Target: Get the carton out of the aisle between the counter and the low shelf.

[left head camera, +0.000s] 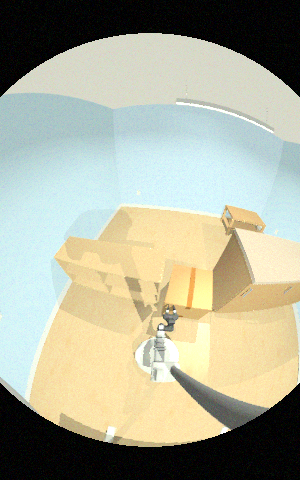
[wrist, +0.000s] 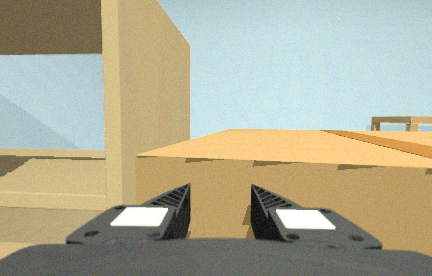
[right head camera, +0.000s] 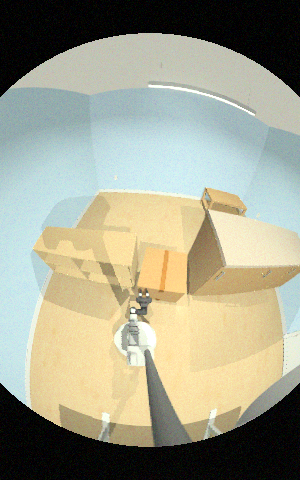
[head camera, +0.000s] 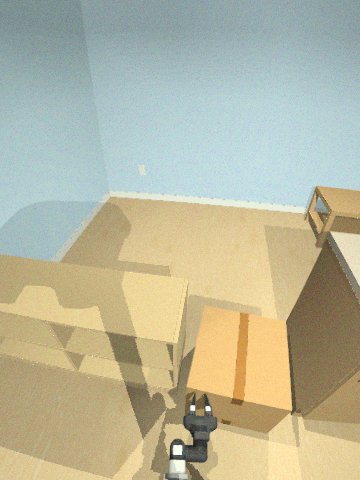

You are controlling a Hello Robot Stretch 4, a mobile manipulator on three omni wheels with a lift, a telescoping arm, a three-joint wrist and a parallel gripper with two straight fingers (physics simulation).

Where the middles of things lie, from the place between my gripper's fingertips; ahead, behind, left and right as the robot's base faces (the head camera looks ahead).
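Brown carton [head camera: 241, 362] seen 17 cm below my hand, 19 cm ahead of it and 21 cm to the right of it.
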